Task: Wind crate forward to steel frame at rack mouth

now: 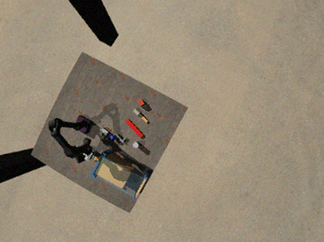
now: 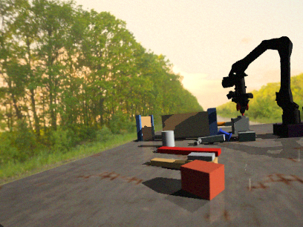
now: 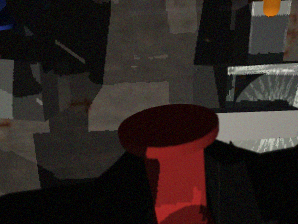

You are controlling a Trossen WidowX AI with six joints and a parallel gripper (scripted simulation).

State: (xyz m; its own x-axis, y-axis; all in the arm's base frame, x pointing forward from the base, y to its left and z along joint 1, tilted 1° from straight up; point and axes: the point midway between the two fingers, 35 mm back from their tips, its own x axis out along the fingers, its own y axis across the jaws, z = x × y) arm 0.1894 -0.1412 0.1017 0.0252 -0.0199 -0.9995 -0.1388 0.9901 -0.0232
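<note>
Now: gripper tip 20 mm below the red knob. Also, from my gripper tip: winch handle with red grip (40 mm to the right, 10 mm below); dark block (160 mm to the left, 100 mm below, 20 mm ahead); winch (110 mm to the right, 80 mm below, 20 mm behind).
</note>
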